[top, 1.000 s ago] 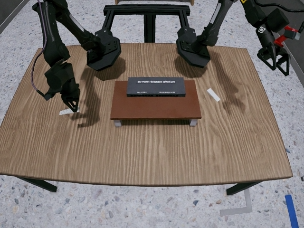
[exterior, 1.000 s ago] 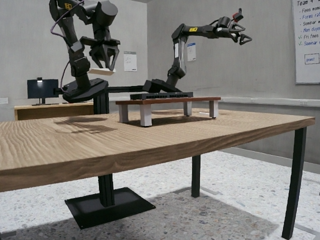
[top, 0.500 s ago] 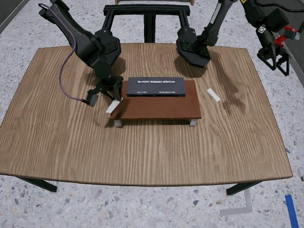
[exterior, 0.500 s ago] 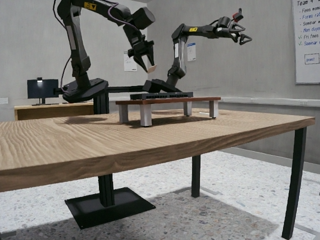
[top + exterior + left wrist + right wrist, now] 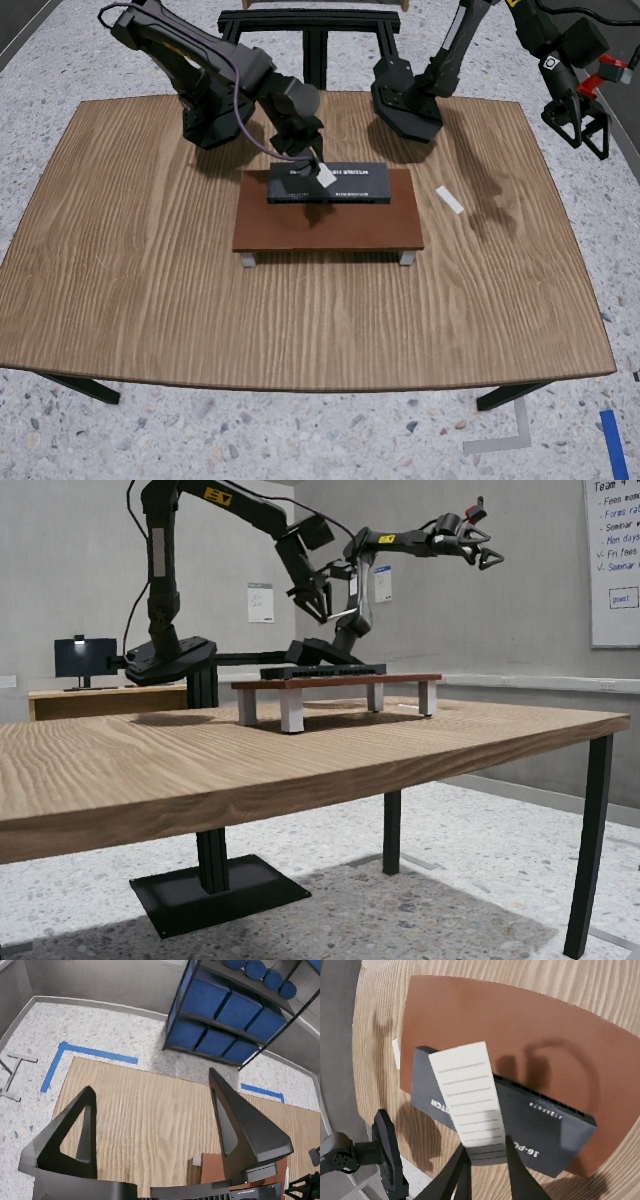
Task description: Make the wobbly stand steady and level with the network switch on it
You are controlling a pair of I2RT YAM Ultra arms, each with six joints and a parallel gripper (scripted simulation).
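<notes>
Now: the network switch 5 cm behind my right hand, 3 cm to the left of it and 12 cm below it. Round my right hand: brown stand 1 cm ahead, 3 cm to the left, 18 cm below.
</notes>
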